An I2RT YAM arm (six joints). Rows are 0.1 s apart.
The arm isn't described. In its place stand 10 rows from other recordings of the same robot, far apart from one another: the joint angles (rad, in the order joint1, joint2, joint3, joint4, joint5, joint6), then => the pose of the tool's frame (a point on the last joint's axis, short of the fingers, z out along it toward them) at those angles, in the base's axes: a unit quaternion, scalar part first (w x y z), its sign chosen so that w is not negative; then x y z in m.
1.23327, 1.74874, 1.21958, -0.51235, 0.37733, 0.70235 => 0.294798 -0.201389 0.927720 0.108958 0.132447 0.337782 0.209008
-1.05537, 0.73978, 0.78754, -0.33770, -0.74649, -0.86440 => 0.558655 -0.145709 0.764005 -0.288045 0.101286 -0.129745 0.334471
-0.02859, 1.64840, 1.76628, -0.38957, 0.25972, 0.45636 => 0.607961 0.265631 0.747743 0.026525 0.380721 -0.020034 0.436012
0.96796, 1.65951, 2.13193, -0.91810, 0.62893, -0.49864 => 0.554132 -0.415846 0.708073 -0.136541 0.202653 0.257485 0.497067
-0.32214, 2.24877, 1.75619, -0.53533, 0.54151, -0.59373 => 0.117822 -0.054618 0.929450 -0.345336 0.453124 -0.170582 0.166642
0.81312, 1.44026, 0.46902, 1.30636, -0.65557, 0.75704 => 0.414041 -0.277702 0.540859 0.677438 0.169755 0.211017 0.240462
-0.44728, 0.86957, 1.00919, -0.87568, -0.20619, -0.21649 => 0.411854 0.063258 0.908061 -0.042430 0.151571 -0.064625 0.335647
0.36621, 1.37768, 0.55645, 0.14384, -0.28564, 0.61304 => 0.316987 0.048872 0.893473 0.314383 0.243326 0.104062 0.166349
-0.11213, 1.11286, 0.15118, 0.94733, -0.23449, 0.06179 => 0.699071 -0.020382 0.711732 0.065733 0.200945 -0.014303 0.182133
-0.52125, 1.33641, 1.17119, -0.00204, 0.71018, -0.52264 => 0.392321 0.223950 0.716214 -0.531947 0.257101 -0.174398 0.372357
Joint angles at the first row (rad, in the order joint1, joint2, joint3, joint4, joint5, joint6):
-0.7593 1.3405 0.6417 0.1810 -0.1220 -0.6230
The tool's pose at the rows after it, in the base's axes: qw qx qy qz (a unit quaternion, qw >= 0); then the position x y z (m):
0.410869 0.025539 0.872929 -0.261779 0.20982 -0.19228 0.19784
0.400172 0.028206 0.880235 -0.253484 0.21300 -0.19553 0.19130
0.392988 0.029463 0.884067 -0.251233 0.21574 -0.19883 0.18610
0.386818 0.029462 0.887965 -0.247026 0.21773 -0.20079 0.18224
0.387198 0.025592 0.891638 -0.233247 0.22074 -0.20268 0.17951
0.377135 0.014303 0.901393 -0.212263 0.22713 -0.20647 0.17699
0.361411 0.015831 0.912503 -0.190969 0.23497 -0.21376 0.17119
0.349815 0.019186 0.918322 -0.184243 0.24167 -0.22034 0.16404
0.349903 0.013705 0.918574 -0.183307 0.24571 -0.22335 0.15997
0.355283 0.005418 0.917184 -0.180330 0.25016 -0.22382 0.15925
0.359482 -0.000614 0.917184 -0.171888 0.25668 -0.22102 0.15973
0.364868 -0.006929 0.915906 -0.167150 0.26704 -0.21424 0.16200
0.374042 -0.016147 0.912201 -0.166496 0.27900 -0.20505 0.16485
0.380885 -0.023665 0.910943 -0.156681 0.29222 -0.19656 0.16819
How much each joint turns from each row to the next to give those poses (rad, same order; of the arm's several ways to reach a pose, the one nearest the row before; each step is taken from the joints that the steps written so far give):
0.0003 0.0330 0.0111 -0.0194 -0.0161 -0.0009
-0.0003 0.0356 0.0115 -0.0067 0.0026 0.0011
-0.0011 0.0307 0.0083 0.0061 0.0051 -0.0026
-0.0001 0.0216 0.0076 -0.0030 0.0009 -0.0023
-0.0004 0.0221 0.0140 -0.0101 -0.0234 0.0010
0.0025 0.0384 0.0419 -0.0508 -0.0259 -0.0154
-0.0009 0.0595 0.0525 -0.0493 -0.0112 0.0009
0.0002 0.0540 0.0339 -0.0089 0.0069 0.0011
0.0013 0.0281 0.0120 0.0143 -0.0048 -0.0088
0.0068 0.0145 0.0106 0.0093 -0.0122 -0.0054
0.0183 0.0100 0.0141 -0.0057 -0.0085 0.0086
0.0358 0.0067 0.0157 -0.0009 0.0077 0.0197
0.0440 0.0051 0.0119 0.0141 0.0136 0.0201
0.0423 0.0129 0.0284 -0.0096 0.0032 0.0250

